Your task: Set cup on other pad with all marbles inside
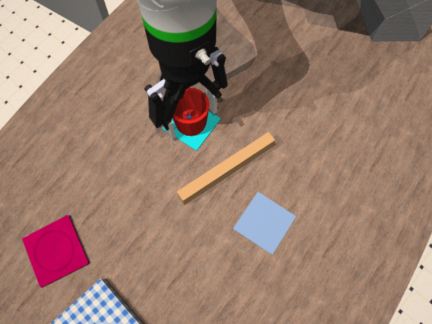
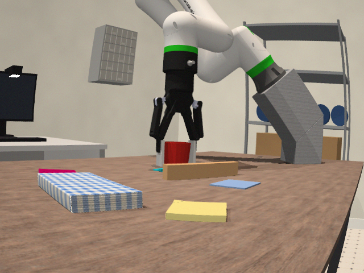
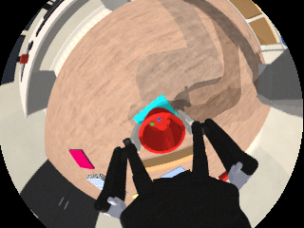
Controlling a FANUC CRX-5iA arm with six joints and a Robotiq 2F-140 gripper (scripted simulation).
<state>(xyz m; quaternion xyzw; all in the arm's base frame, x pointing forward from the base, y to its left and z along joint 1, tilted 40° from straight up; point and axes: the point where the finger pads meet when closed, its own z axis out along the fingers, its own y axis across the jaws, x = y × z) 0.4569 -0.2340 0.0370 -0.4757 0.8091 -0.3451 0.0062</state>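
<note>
The red cup lies 20 mm below my hand. Also, from my hand: orange rail (100 mm to the left, 70 mm ahead, 30 mm below); then blue marble (20 mm below, 10 mm to the right, 10 mm behind); then blue-checked cloth stack (430 mm ahead, 30 mm below, 20 mm to the left).
</note>
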